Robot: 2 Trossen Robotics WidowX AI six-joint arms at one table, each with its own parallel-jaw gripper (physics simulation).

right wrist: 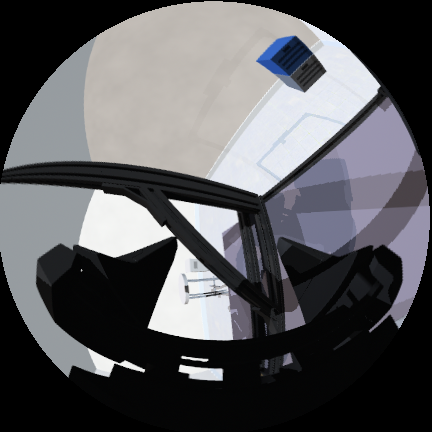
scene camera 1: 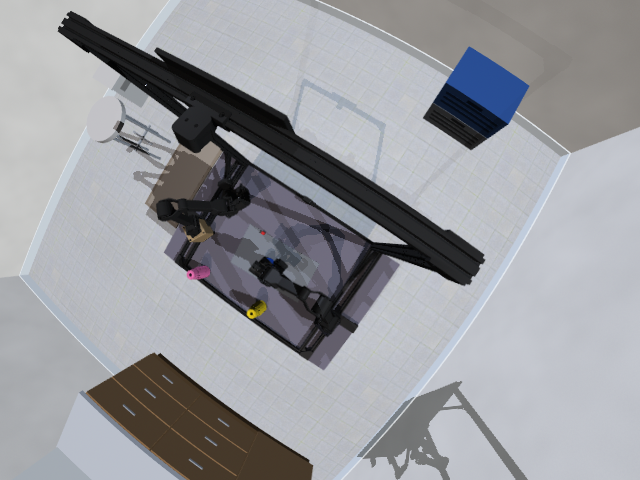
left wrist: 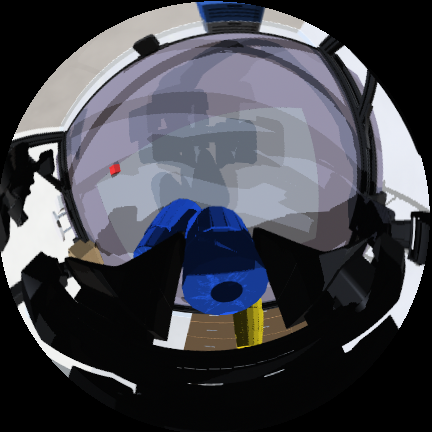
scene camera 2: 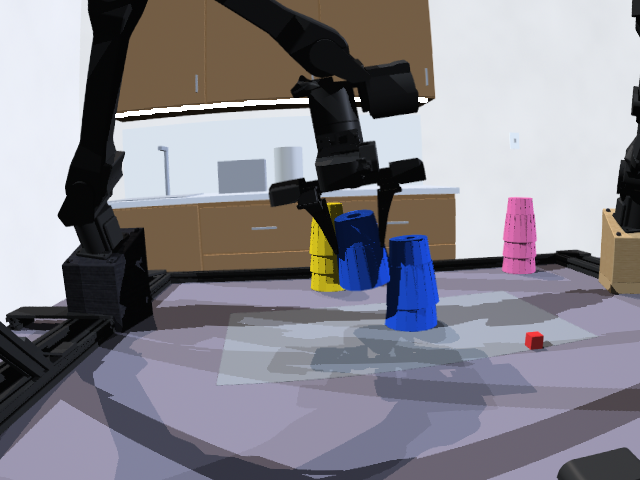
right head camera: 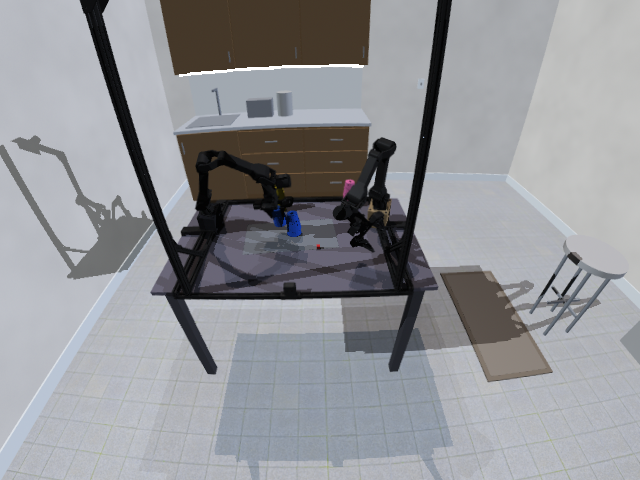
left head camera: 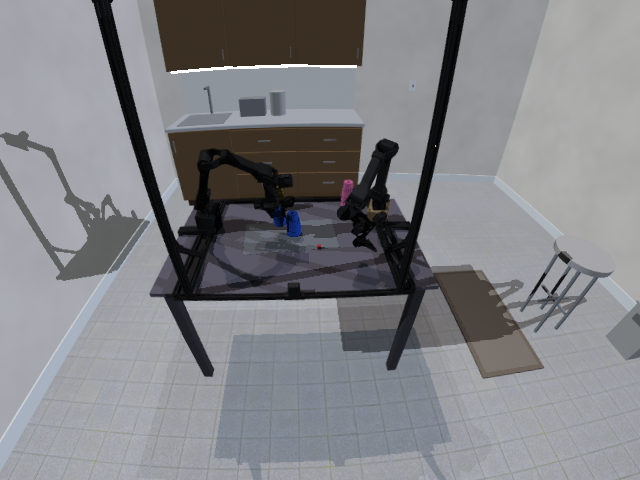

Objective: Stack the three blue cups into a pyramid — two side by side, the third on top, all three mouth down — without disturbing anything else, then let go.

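Frame: origin at the left arm's base, x ahead, y left, z up, level; millimetres.
Seen in the pictures: left gripper, fingertip midpoint: point(left wrist: 219, 234) point(scene camera 2: 359, 250) point(right head camera: 277, 217) point(left head camera: 278, 217); right gripper, fingertip midpoint: point(right wrist: 228, 242) point(scene camera 1: 235, 178) point(right head camera: 380, 244) point(left head camera: 383, 244); left arm's base at its link origin: point(scene camera 1: 327, 323) point(scene camera 2: 103, 245) point(right head camera: 208, 210) point(left head camera: 206, 209); right arm's base at its link origin: point(scene camera 1: 193, 230) point(scene camera 2: 634, 222) point(right head camera: 379, 204) point(left head camera: 379, 205).
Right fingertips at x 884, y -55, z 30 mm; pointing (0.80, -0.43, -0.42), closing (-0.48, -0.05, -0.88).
Observation:
Pixels of each thing's top centre, then the offset from my right fingertips to it.
- blue cup at its top centre: point(left wrist: 209, 302) point(scene camera 2: 360, 210) point(left head camera: 278, 207) point(right head camera: 278, 207) dy +128, dx -512, dz +8 mm
- pink cup stack at its top centre: point(scene camera 2: 519, 197) point(right head camera: 350, 181) point(left head camera: 348, 181) point(scene camera 1: 189, 275) dy +518, dx -258, dz +4 mm
- small red cube at its top centre: point(scene camera 2: 534, 334) point(left wrist: 111, 169) dy +77, dx -293, dz -132 mm
My left gripper point(scene camera 2: 360, 248) point(left wrist: 219, 234) is shut on a blue cup point(scene camera 2: 364, 269) point(left wrist: 220, 260) point(left head camera: 279, 220), mouth down and tilted, raised off the table. Beside it, to the right in scene camera 2, blue cups point(scene camera 2: 412, 279) point(left head camera: 293, 225) point(right head camera: 294, 225) point(left wrist: 161, 227) stand mouth down, nested, with a rim line low on the side. The held cup's lower edge is very close to them; whether they touch I cannot tell. My right gripper point(right wrist: 228, 242) point(left head camera: 366, 245) point(right head camera: 362, 243) is open and empty, at the right of the table in the head views.
A pale translucent rectangle point(scene camera 2: 248, 361) lies under the standing blue cups. A yellow cup stack point(scene camera 2: 320, 273) point(scene camera 1: 256, 308) stands behind the held cup. A pink cup stack point(scene camera 2: 519, 232) point(scene camera 1: 198, 272) stands at the back right. A small red cube point(scene camera 2: 534, 339) point(left wrist: 115, 169) lies right of the blue cups.

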